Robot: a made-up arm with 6 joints.
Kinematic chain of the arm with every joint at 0, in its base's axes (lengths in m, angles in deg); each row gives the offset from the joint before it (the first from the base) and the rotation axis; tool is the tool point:
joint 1: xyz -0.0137 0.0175 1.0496 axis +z
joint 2: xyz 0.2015 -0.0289 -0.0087 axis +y
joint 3: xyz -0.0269 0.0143 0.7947 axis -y
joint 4: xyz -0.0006 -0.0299 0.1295 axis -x
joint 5: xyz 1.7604 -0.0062 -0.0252 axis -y
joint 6: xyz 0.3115 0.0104 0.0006 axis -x
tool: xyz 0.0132 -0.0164 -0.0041
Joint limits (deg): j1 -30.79..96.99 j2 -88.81..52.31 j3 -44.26..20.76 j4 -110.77..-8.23 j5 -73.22..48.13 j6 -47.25..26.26
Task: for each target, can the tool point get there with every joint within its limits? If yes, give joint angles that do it. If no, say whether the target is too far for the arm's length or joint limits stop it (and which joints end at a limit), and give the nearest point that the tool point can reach.
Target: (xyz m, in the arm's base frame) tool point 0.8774 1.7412 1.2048
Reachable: yes | joints 61.58 -4.12 -18.11 -16.30 -58.13 -41.06
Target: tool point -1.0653 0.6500 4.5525
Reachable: no: too far | nearest point -0.6868 0.3459 3.3707 | short by 1.278 m
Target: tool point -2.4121 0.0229 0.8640
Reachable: no: joint limits stop it (at a limit: joint 2, joint 3, joint 4, joint 5, joint 6) | nearest point -1.4818 0.0208 2.6816 | short by 2.042 m
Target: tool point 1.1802 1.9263 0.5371
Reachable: yes | joints 60.92 29.52 -11.88 -37.38 24.05 -7.22
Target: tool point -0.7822 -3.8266 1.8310
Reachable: no: too far | nearest point -0.3238 -1.5338 2.7744 | short by 2.521 m
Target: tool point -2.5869 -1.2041 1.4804
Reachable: no: joint limits stop it (at a limit: joint 2, joint 3, joint 4, joint 5, joint 6) | nearest point -1.4428 -0.6610 2.7744 | short by 1.811 m
